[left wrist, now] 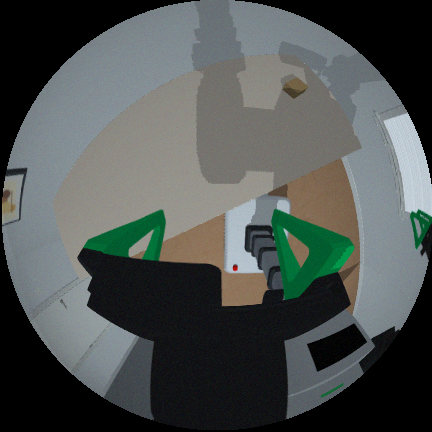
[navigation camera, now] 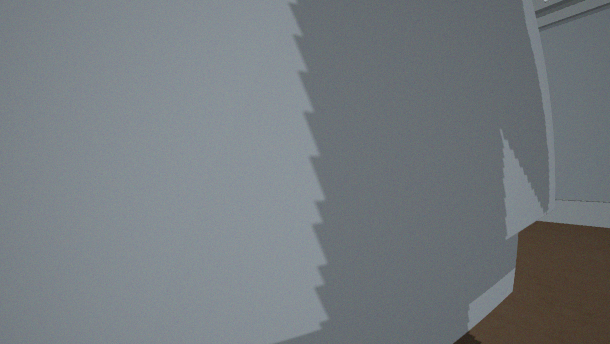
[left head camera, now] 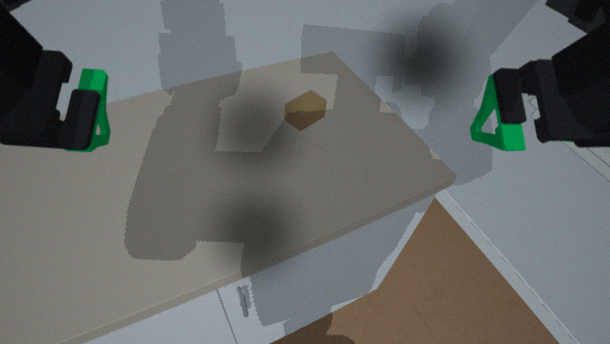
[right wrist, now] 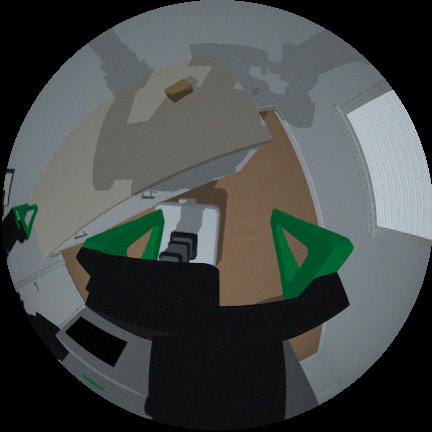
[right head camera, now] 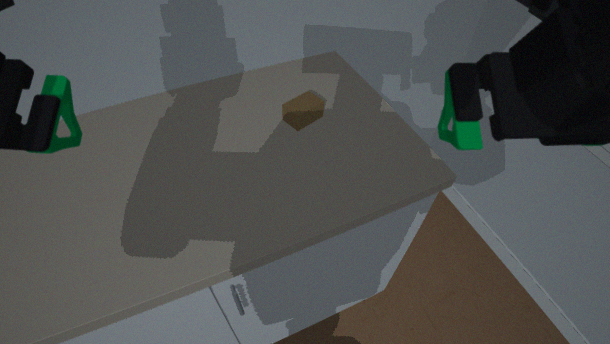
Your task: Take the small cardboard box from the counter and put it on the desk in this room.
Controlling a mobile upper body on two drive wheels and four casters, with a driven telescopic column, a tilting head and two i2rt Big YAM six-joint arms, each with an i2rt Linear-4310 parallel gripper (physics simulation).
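Places are measured from the left arm's base along level axes (x down, y ahead, z right), in centimetres.
Pixels of known places: left gripper, fingertip midpoint: (left wrist: 218, 215) (left head camera: 59, 134) (right wrist: 32, 205) (right head camera: 36, 136); right gripper, fingertip midpoint: (left wrist: 414, 211) (left head camera: 511, 133) (right wrist: 216, 214) (right head camera: 484, 131).
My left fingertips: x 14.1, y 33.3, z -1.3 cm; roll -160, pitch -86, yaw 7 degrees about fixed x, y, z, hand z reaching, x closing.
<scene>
Ahead of a thing's pixels: the offset from my left fingertips to its top centre. "spot": to the spot under its first point. Level surfaces: height alone.
The small brown cardboard box {dx +30.9, dy +45.6, dz +27.6 cm} (left head camera: 305, 110) (right head camera: 303, 110) (left wrist: 295, 87) (right wrist: 178, 90) rests on the beige counter {dx +35.9 cm} (left head camera: 75, 210) (right head camera: 75, 210) (left wrist: 150, 150) (right wrist: 70, 185), near its far corner, partly in shadow. My left gripper (left wrist: 218, 215) is open and empty; its green finger (left head camera: 102, 112) shows left of the box in the left head view. My right gripper (right wrist: 216, 214) is open and empty; its green finger (left head camera: 512, 137) (right head camera: 470, 136) shows right of the box in the head views. Both grippers are apart from the box. I cannot make out the desk in these views.
White cabinet fronts with a handle (left head camera: 243, 300) stand below the counter's near edge. Brown floor {dx +126.9 cm} (left head camera: 440, 275) (navigation camera: 550, 280) lies beyond the counter's right end. My white base (left wrist: 240, 210) (right wrist: 207, 240) stands close to the counter. A window with blinds {spot: dx +15.9, dy +34.2, dz +138.3 cm} (right wrist: 395, 165) is at the right.
</scene>
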